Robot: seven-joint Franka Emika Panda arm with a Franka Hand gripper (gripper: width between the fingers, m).
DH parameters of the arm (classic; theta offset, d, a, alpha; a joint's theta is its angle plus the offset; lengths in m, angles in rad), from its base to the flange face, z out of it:
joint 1: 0 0.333 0 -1.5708
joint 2: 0 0 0 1.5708
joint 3: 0 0.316 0.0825 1.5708
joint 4: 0 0 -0.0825 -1.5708
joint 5: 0 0.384 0 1.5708
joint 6: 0 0 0.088 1.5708
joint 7: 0 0.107 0 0
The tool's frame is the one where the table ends.
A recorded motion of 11 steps. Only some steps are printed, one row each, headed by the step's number.
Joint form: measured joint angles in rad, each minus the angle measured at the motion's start. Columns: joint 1, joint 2, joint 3, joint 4, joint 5, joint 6, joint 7.
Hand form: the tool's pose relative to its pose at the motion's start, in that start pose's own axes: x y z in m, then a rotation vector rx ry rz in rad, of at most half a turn. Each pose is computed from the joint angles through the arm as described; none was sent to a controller.
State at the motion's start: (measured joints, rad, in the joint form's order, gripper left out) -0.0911 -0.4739 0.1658 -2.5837 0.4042 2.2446 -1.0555
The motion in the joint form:
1: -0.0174 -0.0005 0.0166 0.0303 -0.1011 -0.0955 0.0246
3: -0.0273 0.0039 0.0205 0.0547 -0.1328 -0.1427 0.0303
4: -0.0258 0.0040 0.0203 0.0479 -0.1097 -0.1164 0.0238
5: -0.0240 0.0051 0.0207 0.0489 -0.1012 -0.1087 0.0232
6: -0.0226 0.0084 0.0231 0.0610 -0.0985 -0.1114 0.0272
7: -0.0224 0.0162 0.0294 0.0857 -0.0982 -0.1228 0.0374
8: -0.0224 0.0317 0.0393 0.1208 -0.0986 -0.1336 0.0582
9: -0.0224 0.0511 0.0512 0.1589 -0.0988 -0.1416 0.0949
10: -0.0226 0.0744 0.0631 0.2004 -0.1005 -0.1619 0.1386
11: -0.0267 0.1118 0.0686 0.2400 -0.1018 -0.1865 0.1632
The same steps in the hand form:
1: 0.0001 -0.0030 -0.0041 0.0147 -0.1052 -0.0414
3: 0.0011 -0.0015 -0.0091 0.0247 -0.1410 -0.0510
4: 0.0021 -0.0009 -0.0081 0.0180 -0.1147 -0.0454
5: 0.0038 -0.0008 -0.0085 0.0157 -0.1047 -0.0437
6: 0.0082 -0.0005 -0.0114 0.0134 -0.0992 -0.0443
7: 0.0161 0.0001 -0.0167 0.0116 -0.0958 -0.0448
8: 0.0276 0.0015 -0.0227 0.0077 -0.0911 -0.0395
9: 0.0405 0.0029 -0.0282 0.0025 -0.0852 -0.0201
10: 0.0532 0.0040 -0.0325 0.0075 -0.0869 0.0058
11: 0.0614 0.0097 -0.0308 0.0287 -0.0973 0.0265

